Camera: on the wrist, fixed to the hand. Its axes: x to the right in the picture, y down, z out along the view.
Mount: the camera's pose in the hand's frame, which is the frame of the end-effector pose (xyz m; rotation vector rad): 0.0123 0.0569 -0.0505 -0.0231 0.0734 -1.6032
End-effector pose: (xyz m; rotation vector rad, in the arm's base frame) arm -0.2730 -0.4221 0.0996 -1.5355 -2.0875 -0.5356
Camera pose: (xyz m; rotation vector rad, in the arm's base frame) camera -0.2138 -0.4253 0.1489 0.4947 -2.8204 -1.0328
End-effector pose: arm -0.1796 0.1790 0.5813 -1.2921 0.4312 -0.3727
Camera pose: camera -0.1930 0.1442 0.5139 -1.4139 -0.6648 -1.7334
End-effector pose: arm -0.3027 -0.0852 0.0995 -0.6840 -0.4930 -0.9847
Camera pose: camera -0.2432 -0.1073 0.0558 -0.1366 -0.9839 -2.4890
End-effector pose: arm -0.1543 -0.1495 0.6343 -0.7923 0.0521 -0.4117
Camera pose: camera -0.1337 -0.1528 0.5601 -0.7008 -0.5515 -1.9487
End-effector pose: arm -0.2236 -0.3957 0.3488 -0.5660 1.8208 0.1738
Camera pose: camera -0.2960 -0.3695 0.3445 -1.8375 0.9624 -0.9048
